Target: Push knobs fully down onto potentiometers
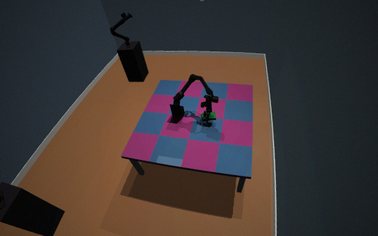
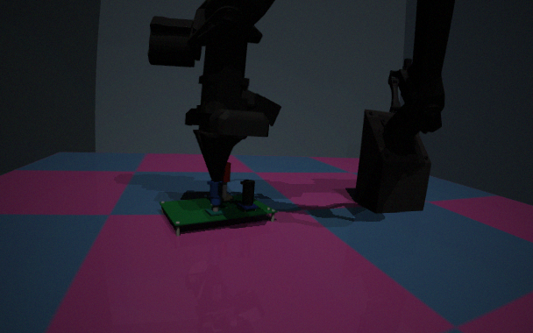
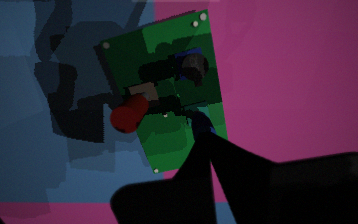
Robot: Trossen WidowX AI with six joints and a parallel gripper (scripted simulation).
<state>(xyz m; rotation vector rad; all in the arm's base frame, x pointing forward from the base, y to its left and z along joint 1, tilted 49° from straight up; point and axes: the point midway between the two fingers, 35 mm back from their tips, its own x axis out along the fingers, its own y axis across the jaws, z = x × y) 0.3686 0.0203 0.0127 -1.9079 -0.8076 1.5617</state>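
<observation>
Right now my gripper tip is 1 cm above the blue knob. The rest, counted from my gripper tip: black knob 5 cm behind, 2 cm below, 1 cm to the right.
</observation>
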